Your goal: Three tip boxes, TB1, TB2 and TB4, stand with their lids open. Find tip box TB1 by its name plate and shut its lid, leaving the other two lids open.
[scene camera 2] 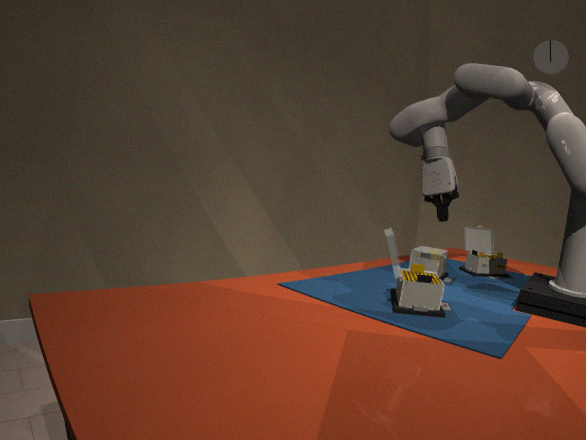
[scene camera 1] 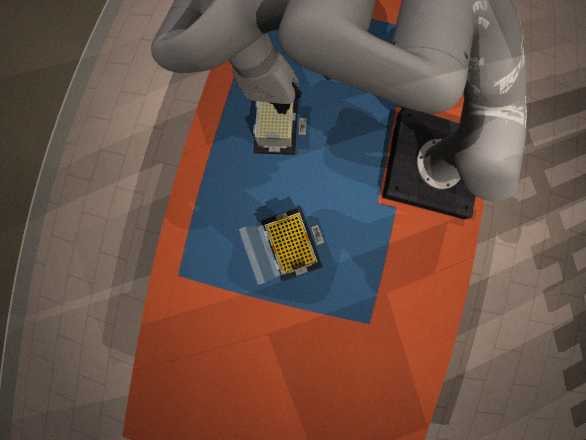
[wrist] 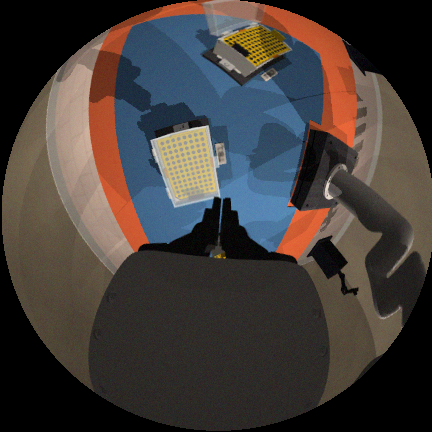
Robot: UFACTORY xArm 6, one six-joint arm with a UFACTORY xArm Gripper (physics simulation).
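Seen in the pictures: gripper, fingertip midpoint: [scene camera 2: 443,221] [scene camera 1: 284,108] [wrist: 220,209]; arm's base at its link origin: [scene camera 2: 572,290] [scene camera 1: 439,164] [wrist: 334,180].
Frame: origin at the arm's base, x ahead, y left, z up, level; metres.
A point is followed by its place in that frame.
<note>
Tip box TB1 [scene camera 1: 274,122] @[z 0.026, x 0.418, y 0.006 m] [scene camera 2: 428,260] @[z 0.011, x 0.403, y 0.041 m] [wrist: 187,165] @[z 0.026, x 0.424, y -0.023 m] has its clear lid down over the yellow tip rack. Its name plate [scene camera 1: 302,126] @[z -0.049, x 0.358, y -0.028 m] [wrist: 221,153] @[z -0.049, x 0.356, y -0.028 m] lies beside it, too blurred to read. TB2 [scene camera 1: 291,243] [scene camera 2: 421,295] [wrist: 254,47] is open, its clear lid [scene camera 1: 259,255] @[z 0.047, x 0.373, y 0.314 m] [scene camera 2: 393,252] @[z 0.061, x 0.341, y 0.361 m] [wrist: 235,15] tilted back. TB4 [scene camera 2: 482,262] @[z -0.007, x 0.308, y -0.209 m] stands at the back with its lid [scene camera 2: 479,240] @[z 0.050, x 0.363, y -0.323 m] upright; the arm hides it in scene camera 1. My gripper [scene camera 1: 281,108] @[z 0.114, x 0.389, y 0.002 m] [scene camera 2: 443,219] @[z 0.114, x 0.389, y 0.002 m] [wrist: 220,209] @[z 0.114, x 0.389, y 0.002 m] is shut and empty, above TB1 and apart from it.
The boxes stand on a blue mat [scene camera 1: 310,180] @[z -0.051, x 0.306, y 0.108 m] [scene camera 2: 345,290] @[z -0.051, x 0.468, y 0.323 m] [wrist: 235,117] @[z -0.051, x 0.330, y -0.106 m] on the orange table [scene camera 1: 225,350] @[z -0.054, x 0.416, y 0.578 m] [scene camera 2: 225,340] @[z -0.054, x 0.387, y 0.696 m]. The black arm base [scene camera 1: 405,185] @[z -0.002, x 0.078, y 0.075 m] [scene camera 2: 535,295] @[z -0.010, x 0.080, y 0.108 m] [wrist: 305,190] @[z -0.011, x 0.119, y 0.044 m] stands beside the mat. The arm's links pass over the back of the mat.
</note>
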